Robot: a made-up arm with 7 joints. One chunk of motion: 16 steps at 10 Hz.
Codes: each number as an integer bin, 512 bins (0 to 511) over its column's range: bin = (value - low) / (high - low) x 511, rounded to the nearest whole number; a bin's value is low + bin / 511 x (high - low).
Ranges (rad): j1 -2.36..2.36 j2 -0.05..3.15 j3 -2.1..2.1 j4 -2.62..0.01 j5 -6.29..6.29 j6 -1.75..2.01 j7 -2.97..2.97
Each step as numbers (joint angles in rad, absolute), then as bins.
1 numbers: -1.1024 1.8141 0.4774 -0.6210 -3.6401 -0.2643 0.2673
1 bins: 136 298 314 388 108 202 278
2 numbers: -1.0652 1.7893 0.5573 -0.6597 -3.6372 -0.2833 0.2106
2 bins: 140 294 323 381 108 199 274
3 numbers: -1.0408 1.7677 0.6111 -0.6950 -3.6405 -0.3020 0.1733
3 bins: 143 290 330 374 108 197 270
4 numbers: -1.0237 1.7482 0.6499 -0.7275 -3.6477 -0.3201 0.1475
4 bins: 145 287 335 368 107 194 268
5 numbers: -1.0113 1.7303 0.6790 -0.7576 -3.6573 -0.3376 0.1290
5 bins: 146 284 338 362 107 192 267
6 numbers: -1.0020 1.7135 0.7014 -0.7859 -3.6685 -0.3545 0.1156
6 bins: 147 282 341 356 106 190 265
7 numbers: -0.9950 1.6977 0.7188 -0.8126 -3.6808 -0.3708 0.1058
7 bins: 148 279 343 351 106 187 265
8 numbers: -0.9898 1.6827 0.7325 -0.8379 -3.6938 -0.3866 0.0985
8 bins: 148 277 345 346 105 185 264
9 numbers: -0.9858 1.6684 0.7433 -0.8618 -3.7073 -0.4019 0.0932
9 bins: 149 274 346 342 105 183 264
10 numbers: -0.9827 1.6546 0.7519 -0.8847 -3.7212 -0.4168 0.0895
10 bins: 149 272 347 337 104 181 263
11 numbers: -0.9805 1.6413 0.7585 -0.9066 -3.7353 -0.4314 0.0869
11 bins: 149 270 348 333 104 179 263
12 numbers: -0.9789 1.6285 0.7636 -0.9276 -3.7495 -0.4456 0.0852
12 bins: 150 268 348 329 103 177 263
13 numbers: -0.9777 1.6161 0.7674 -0.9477 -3.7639 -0.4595 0.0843
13 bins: 150 266 349 325 103 175 263
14 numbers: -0.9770 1.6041 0.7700 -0.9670 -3.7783 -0.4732 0.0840
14 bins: 150 264 349 321 102 174 263
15 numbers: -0.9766 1.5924 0.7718 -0.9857 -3.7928 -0.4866 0.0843
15 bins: 150 262 349 318 101 172 263
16 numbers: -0.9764 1.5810 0.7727 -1.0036 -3.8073 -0.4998 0.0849
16 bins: 150 260 350 314 101 170 263
